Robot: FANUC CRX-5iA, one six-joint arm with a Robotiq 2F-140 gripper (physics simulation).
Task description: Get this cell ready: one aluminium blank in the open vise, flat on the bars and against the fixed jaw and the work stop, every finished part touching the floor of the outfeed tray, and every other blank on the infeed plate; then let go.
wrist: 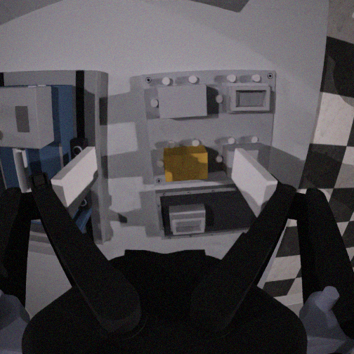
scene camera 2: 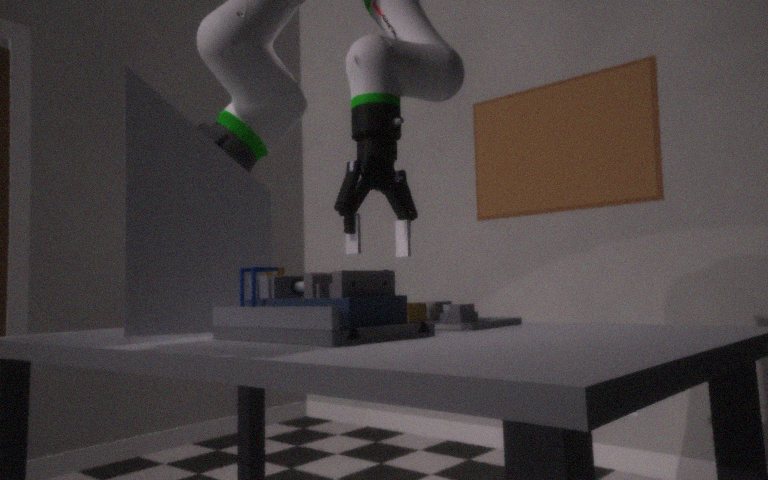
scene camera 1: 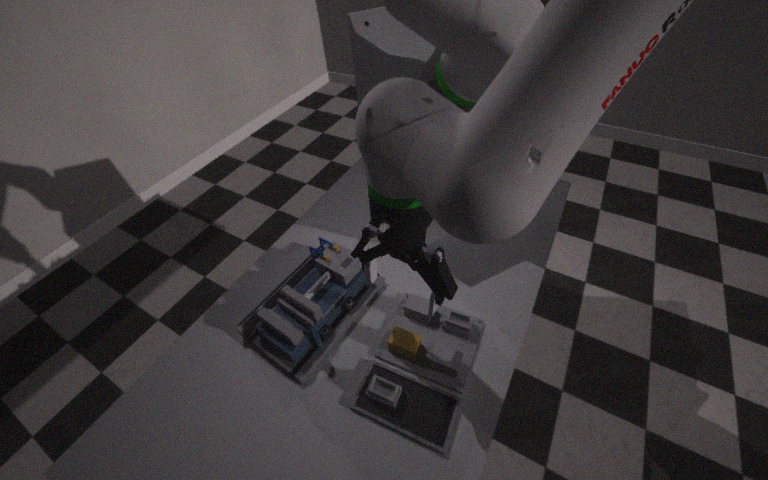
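Where they show: gripper, fingertip midpoint: (scene camera 2: 379, 255) (scene camera 1: 401, 295); arm's base, link origin: (scene camera 2: 217, 161) (scene camera 1: 450, 91).
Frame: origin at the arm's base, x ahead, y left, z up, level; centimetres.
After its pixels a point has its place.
Observation:
The blue vise (scene camera 1: 336, 288) @[x 41.1, y -4.1, z -29.7 cm] (scene camera 2: 370, 311) @[x 58.5, y -8.6, z -31.7 cm] (wrist: 62, 115) is open; no blank shows between its jaws. On the grey infeed plate (scene camera 1: 438, 342) @[x 37.3, y 20.6, z -35.0 cm] (wrist: 215, 128) a plain grey blank (scene camera 1: 419, 314) @[x 35.1, y 14.5, z -32.1 cm] (wrist: 182, 101) lies at upper left in the wrist view, a finished part (scene camera 1: 455, 323) @[x 33.1, y 22.1, z -31.5 cm] (wrist: 250, 88) with a pocket at upper right, a yellow block (scene camera 1: 404, 342) @[x 42.7, y 15.5, z -31.3 cm] (wrist: 185, 164) at lower left, and a grey blank (wrist: 250, 152), partly hidden by a finger, at lower right. Another finished part (scene camera 1: 384, 390) @[x 52.4, y 17.2, z -33.0 cm] (wrist: 187, 211) sits in the dark outfeed tray (scene camera 1: 419, 416) @[x 52.0, y 24.9, z -35.1 cm] (wrist: 225, 207). My gripper (scene camera 1: 402, 289) @[x 38.2, y 12.0, z -22.5 cm] (scene camera 2: 377, 243) @[x 38.2, y 12.0, z -22.5 cm] (wrist: 164, 161) is open and empty, high above the plate.
Small pegs (wrist: 193, 79) stand up from the plate beside the parts. A blue frame (scene camera 2: 241, 286) @[x 34.6, y -14.4, z -27.6 cm] with yellow bits stands at the vise's rear end. The table (scene camera 2: 481, 353) @[x 80.7, y -13.1, z -35.7 cm] carries the vise, plate and tray. A second white arm part (scene camera 2: 243, 62) @[x 15.1, y -2.1, z 17.1 cm] shows at upper left in scene camera 2.

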